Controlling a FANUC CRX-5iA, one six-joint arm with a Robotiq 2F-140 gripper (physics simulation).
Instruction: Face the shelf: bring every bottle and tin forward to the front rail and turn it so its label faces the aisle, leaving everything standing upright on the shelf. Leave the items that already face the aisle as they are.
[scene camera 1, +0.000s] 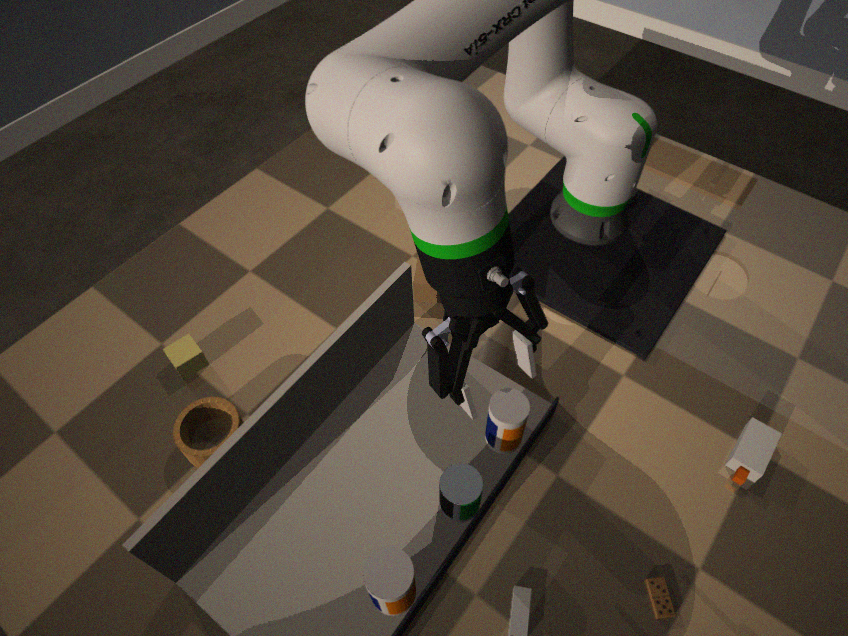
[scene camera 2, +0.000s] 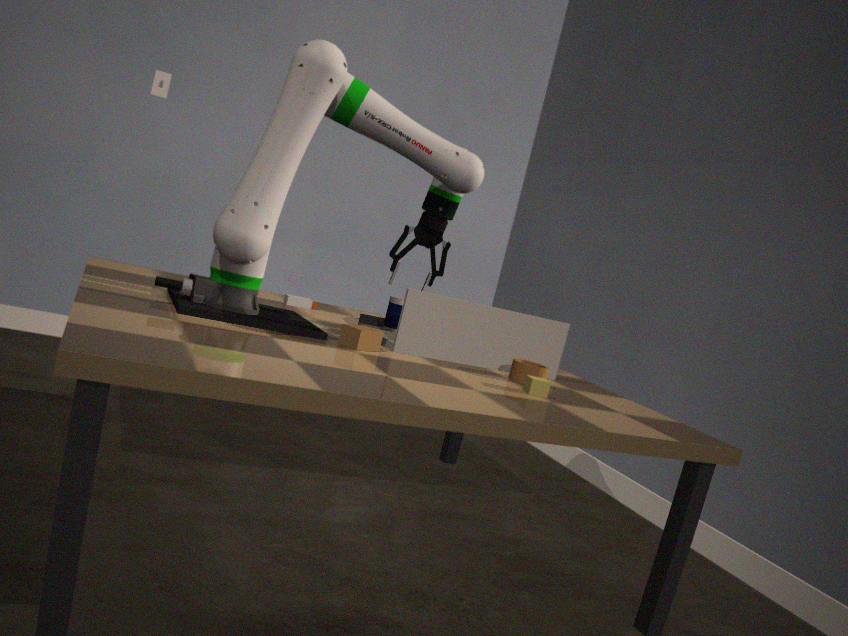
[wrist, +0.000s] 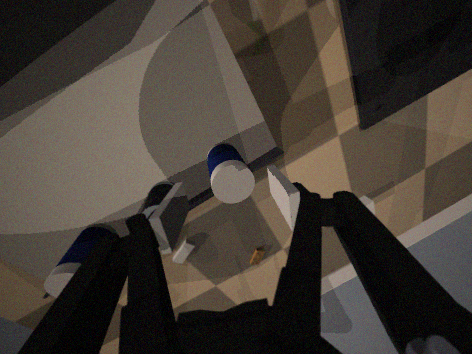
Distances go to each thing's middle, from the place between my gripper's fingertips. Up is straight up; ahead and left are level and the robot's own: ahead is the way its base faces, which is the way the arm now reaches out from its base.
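From my hand: shelf back wall (scene camera 1: 171, 540), 150 mm ahead, 220 mm to the right, 70 mm below; grey shelf tray (scene camera 1: 368, 477), 140 mm below, 160 mm ahead, 90 mm to the right; shelf front rail (scene camera 1: 429, 588), 50 mm to the left, 160 mm ahead, 130 mm below. Relative to grey shelf (scene camera 1: 345, 457): my hand 70 mm above it, 160 mm short of it, 90 mm to the left of it.
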